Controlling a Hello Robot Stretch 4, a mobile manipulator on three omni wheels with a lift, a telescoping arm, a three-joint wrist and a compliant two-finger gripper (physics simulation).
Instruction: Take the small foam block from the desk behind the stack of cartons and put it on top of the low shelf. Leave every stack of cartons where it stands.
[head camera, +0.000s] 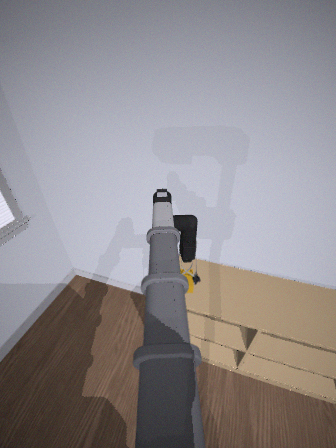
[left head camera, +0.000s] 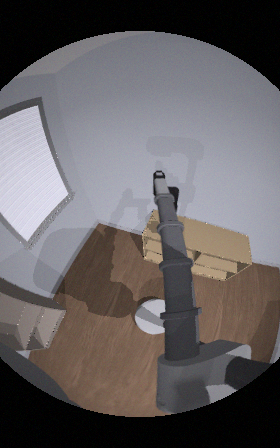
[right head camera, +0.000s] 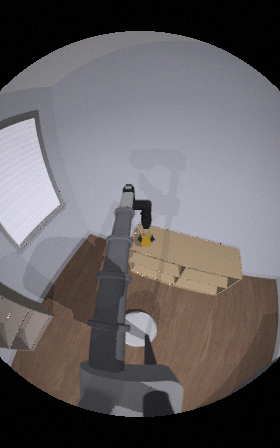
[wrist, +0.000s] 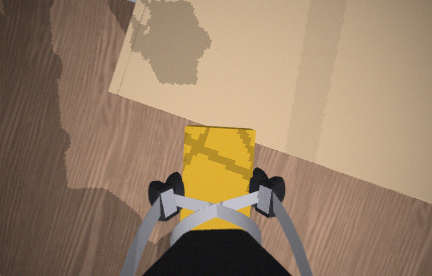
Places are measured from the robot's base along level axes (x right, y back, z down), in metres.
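Pixels of known places: gripper, between the fingertips: (right head camera: 145, 240) (wrist: 216, 185); robot's base, origin of its link: (left head camera: 153, 315) (right head camera: 137, 327).
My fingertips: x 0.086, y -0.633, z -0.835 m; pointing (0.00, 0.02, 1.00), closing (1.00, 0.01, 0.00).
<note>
Ahead of a thing's pixels: the offset from my fingertips to its middle. "pt": to the spot under its first point. Level surfaces: height alone.
The yellow foam block {dy -0.011, dx +0.002, dz -0.005 m} (head camera: 189, 285) (right head camera: 146, 241) (wrist: 218, 160) is held between the two fingertips of my gripper (wrist: 216, 185), which is shut on it. In the wrist view the block's far end overlaps the front edge of the low shelf {dz +0.253 m} (wrist: 250, 65), and its near part shows against the floor. The low shelf, tan with open compartments, also shows in the head view (head camera: 270, 305), the left head view (left head camera: 215, 238) and the right head view (right head camera: 195, 253). The block is held above the shelf's height, near its left end. The desk and cartons do not show.
A wall (head camera: 280, 175) rises behind the shelf. A white round object (left head camera: 150, 316) (right head camera: 141, 330) is on the floor beside the arm. A pale compartmented unit (left head camera: 40, 320) (right head camera: 25, 320) stands at the left, below a window {pt dy -0.356, dx -1.191, dz -0.483 m} (left head camera: 35, 170) (right head camera: 30, 175).
</note>
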